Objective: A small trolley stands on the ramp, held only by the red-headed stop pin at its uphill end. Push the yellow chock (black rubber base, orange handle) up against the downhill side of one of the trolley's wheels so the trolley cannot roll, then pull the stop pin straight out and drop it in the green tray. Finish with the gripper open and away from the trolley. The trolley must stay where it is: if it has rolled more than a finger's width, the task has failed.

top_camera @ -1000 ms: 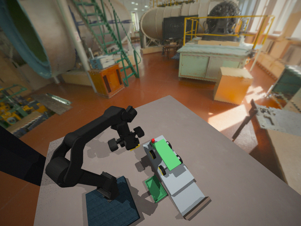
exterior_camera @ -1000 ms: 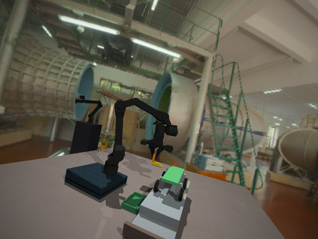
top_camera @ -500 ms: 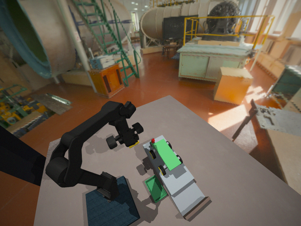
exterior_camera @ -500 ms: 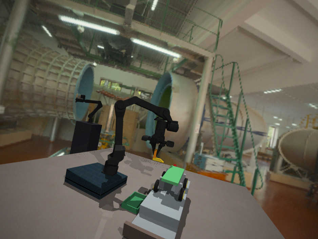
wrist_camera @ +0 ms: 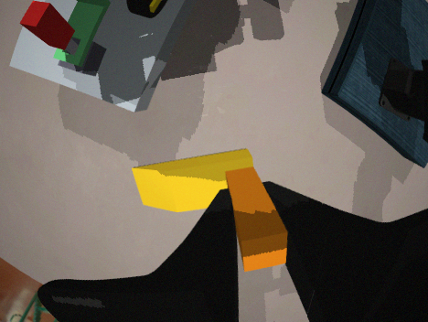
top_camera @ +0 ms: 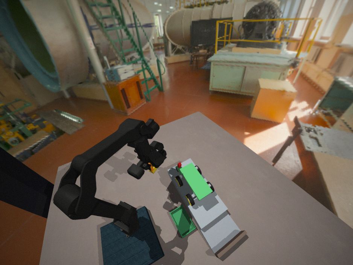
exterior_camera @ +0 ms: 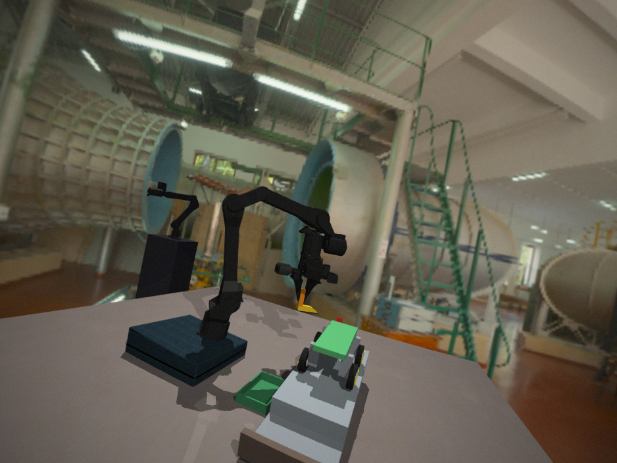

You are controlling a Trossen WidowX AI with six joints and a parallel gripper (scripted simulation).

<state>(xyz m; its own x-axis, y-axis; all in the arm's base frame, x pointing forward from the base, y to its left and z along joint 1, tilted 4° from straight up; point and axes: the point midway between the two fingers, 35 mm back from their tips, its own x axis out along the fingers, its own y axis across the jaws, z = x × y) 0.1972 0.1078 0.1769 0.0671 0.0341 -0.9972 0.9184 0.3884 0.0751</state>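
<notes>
The yellow chock is 20 mm ahead of my gripper tip, 10 mm to the left of it and 10 mm below it. From my gripper tip the other things lie so: grey ramp (120 mm ahead, 170 mm to the right, 130 mm below); then red-headed stop pin (120 mm ahead, 50 mm to the right, 50 mm below); then trolley (130 mm ahead, 160 mm to the right, 60 mm below).
</notes>
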